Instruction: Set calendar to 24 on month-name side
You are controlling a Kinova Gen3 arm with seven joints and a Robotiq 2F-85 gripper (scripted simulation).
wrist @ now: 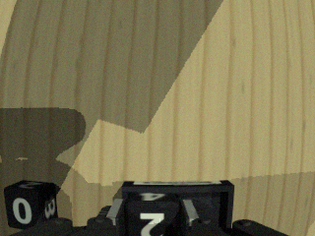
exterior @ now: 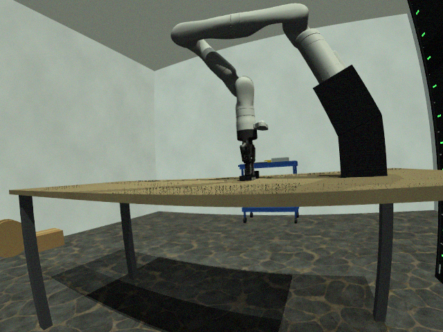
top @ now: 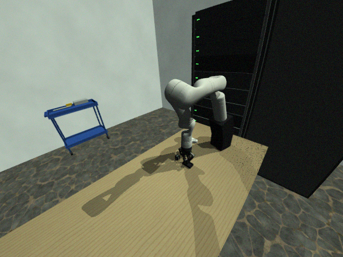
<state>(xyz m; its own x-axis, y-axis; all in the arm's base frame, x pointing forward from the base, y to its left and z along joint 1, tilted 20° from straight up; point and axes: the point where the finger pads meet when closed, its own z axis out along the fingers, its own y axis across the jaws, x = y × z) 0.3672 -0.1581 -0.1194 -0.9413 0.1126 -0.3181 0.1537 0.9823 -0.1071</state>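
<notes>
My gripper is now 10 mm above the black date cube. Also, from my hand: black tray: 10 mm ahead, 20 mm to the left, 30 mm below; black cube: 10 mm behind, 90 mm to the right, 20 mm below.
</notes>
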